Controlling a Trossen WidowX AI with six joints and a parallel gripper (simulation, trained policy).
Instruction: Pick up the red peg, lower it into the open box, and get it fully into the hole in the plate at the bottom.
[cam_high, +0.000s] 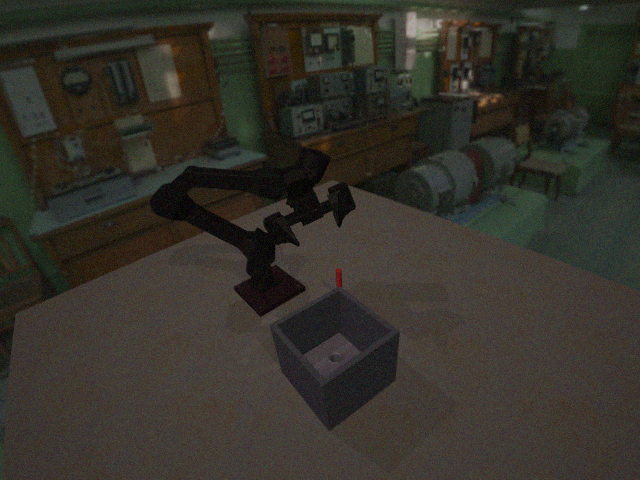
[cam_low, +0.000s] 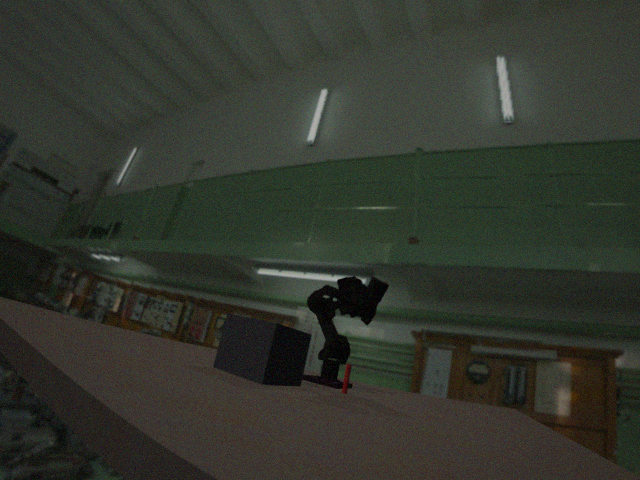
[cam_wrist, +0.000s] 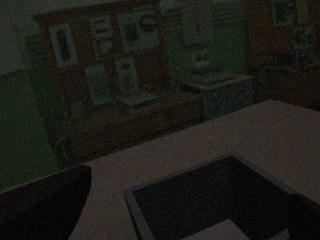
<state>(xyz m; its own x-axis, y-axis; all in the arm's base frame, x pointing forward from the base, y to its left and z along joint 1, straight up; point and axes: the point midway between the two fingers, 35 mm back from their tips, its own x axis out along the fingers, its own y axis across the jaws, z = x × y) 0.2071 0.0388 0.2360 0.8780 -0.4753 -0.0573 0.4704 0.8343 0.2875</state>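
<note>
Now: gripper tip 70 mm past the red peg, 100 mm to the right of it and 210 mm above it. From my gripper tip the other things lie so: pale plate (110 mm ahead, 70 mm to the right, 200 mm below).
</note>
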